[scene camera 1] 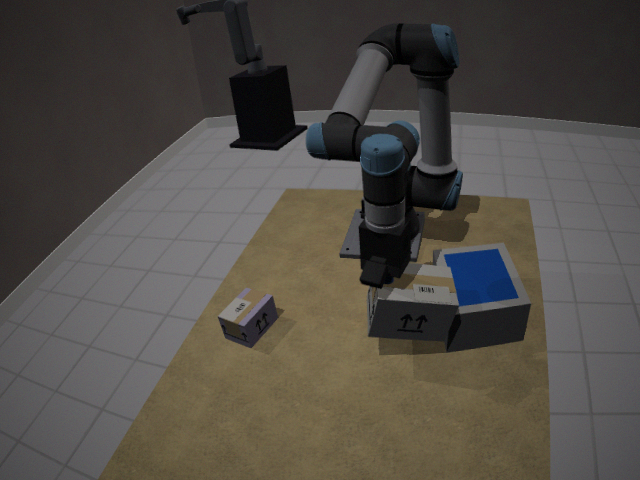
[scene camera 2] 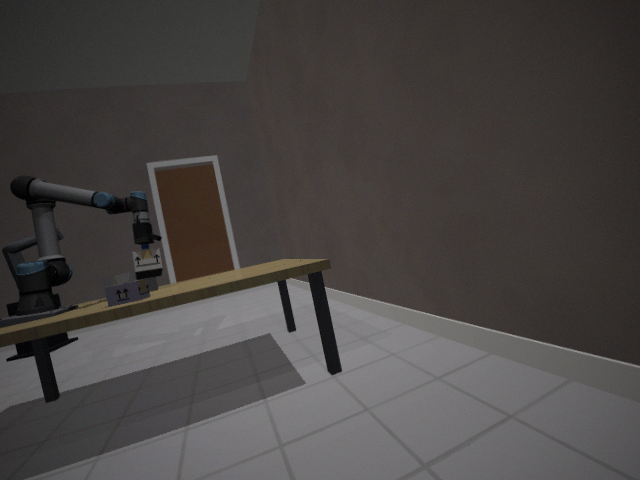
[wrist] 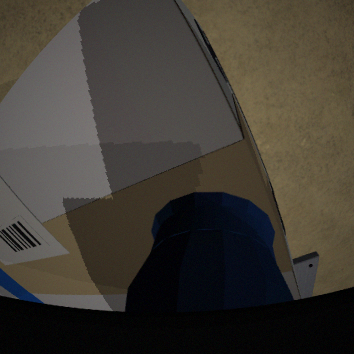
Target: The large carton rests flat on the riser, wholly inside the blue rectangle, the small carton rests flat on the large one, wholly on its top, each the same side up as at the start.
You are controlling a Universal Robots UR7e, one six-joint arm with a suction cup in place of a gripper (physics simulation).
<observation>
small carton: scene camera 1 245, 320; scene camera 2 133, 291; not seen in the wrist view (out of frame)
</observation>
